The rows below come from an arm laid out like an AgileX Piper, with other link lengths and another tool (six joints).
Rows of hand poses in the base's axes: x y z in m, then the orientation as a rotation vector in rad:
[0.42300, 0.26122, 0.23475, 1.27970, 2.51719, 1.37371]
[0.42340, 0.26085, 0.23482, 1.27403, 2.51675, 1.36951]
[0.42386, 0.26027, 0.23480, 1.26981, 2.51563, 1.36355]
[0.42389, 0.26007, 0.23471, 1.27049, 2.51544, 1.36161]
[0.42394, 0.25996, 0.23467, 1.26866, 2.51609, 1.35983]
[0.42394, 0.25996, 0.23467, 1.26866, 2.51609, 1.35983]
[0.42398, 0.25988, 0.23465, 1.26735, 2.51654, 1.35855]
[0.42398, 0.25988, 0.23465, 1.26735, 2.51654, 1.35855]
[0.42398, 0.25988, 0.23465, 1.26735, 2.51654, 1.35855]
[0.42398, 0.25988, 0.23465, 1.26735, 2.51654, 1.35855]
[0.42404, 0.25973, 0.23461, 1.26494, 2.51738, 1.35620]
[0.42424, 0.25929, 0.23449, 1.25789, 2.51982, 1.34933]
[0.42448, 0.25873, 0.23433, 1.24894, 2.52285, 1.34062]
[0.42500, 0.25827, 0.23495, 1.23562, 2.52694, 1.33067]
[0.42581, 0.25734, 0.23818, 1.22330, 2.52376, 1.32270]
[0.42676, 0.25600, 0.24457, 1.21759, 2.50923, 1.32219]
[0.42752, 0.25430, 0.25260, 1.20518, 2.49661, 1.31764]
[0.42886, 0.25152, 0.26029, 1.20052, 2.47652, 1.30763]
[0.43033, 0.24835, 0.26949, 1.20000, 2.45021, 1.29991]
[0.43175, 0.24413, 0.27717, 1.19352, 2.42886, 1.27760]
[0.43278, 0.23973, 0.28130, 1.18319, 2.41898, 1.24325]
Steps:
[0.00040, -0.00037, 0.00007, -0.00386, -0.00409, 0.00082]
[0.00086, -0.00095, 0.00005, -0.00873, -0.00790, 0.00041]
[0.00089, -0.00115, -0.00004, -0.00996, -0.00778, -0.00030]
[0.00094, -0.00126, -0.00008, -0.01146, -0.00862, 0.00037]
[0.00094, -0.00126, -0.00008, -0.01146, -0.00862, 0.00037]
[0.00098, -0.00134, -0.00010, -0.01254, -0.00924, 0.00084]
[0.00098, -0.00134, -0.00010, -0.01254, -0.00924, 0.00084]
[0.00098, -0.00134, -0.00010, -0.01254, -0.00924, 0.00084]
[0.00098, -0.00134, -0.00010, -0.01254, -0.00924, 0.00084]
[0.00104, -0.00149, -0.00014, -0.01452, -0.01036, 0.00172]
[0.00124, -0.00193, -0.00026, -0.02032, -0.01363, 0.00430]
[0.00148, -0.00249, -0.00042, -0.02767, -0.01779, 0.00756]
[0.00200, -0.00295, 0.00020, -0.03654, -0.02394, 0.01279]
[0.00281, -0.00388, 0.00343, -0.04428, -0.03403, 0.01365]
[0.00376, -0.00522, 0.00982, -0.04638, -0.04699, 0.00667]
[0.00452, -0.00692, 0.01785, -0.05226, -0.06304, 0.00249]
[0.00586, -0.00970, 0.02554, -0.06108, -0.07976, -0.01003]
[0.00733, -0.01287, 0.03474, -0.06787, -0.09781, -0.02748]
[0.00875, -0.01709, 0.04242, -0.08576, -0.11728, -0.04249]
[0.00978, -0.02149, 0.04655, -0.11246, -0.13229, -0.05114]

